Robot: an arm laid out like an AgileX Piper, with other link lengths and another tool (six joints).
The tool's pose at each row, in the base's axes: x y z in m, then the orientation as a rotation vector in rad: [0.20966, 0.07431, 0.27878, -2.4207, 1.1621, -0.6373]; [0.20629, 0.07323, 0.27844, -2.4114, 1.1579, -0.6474]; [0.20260, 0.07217, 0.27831, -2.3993, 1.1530, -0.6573]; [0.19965, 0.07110, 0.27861, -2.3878, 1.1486, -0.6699]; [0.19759, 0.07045, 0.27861, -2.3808, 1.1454, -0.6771]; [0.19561, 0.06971, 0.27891, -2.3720, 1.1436, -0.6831]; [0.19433, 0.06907, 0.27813, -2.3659, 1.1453, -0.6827]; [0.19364, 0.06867, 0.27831, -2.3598, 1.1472, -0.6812]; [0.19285, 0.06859, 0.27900, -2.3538, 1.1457, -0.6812]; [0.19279, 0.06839, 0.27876, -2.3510, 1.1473, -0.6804]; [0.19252, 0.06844, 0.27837, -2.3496, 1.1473, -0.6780]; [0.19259, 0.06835, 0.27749, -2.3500, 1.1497, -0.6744]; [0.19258, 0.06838, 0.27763, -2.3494, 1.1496, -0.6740]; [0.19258, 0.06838, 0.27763, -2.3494, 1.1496, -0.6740]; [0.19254, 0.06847, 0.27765, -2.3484, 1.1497, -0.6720]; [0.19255, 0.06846, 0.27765, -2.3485, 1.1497, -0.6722]
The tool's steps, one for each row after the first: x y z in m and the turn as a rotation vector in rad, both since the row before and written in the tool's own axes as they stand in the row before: [-0.00109, 0.00292, -0.00171, 0.0107, 0.0044, 0.0003]; [-0.00122, 0.00298, -0.00210, 0.0132, 0.0037, 0.0013]; [-0.00069, 0.00227, -0.00207, 0.0127, 0.0059, 0.0007]; [-0.00060, 0.00163, -0.00129, 0.0079, 0.0031, 0.0002]; [-0.00041, 0.00145, -0.00151, 0.0085, 0.0025, 0.0021]; [-0.00037, 0.00157, -0.00024, 0.0040, -0.0006, 0.0039]; [-0.00001, 0.00054, -0.00061, 0.0038, -0.0013, 0.0042]; [-0.00019, 0.00013, -0.00103, 0.0055, -0.0013, 0.0021]; [0.00007, 0.00029, 0.00012, 0.0014, -0.0004, 0.0024]; [-0.00028, 0.00036, 0.00015, 0.0008, -0.0019, 0.0012]; [-0.00010, 0.00051, 0.00072, -0.0019, -0.0017, 0.0018]; [0.00000, -0.00009, -0.00011, 0.0005, -0.0004, 0.0003]; [0.00000, 0.00000, 0.00000, 0.0000, 0.0000, 0.0000]; [-0.00009, -0.00004, -0.00002, 0.0005, -0.0015, 0.0010]; [0.00001, 0.00000, 0.00000, -0.0001, 0.0002, -0.0001]
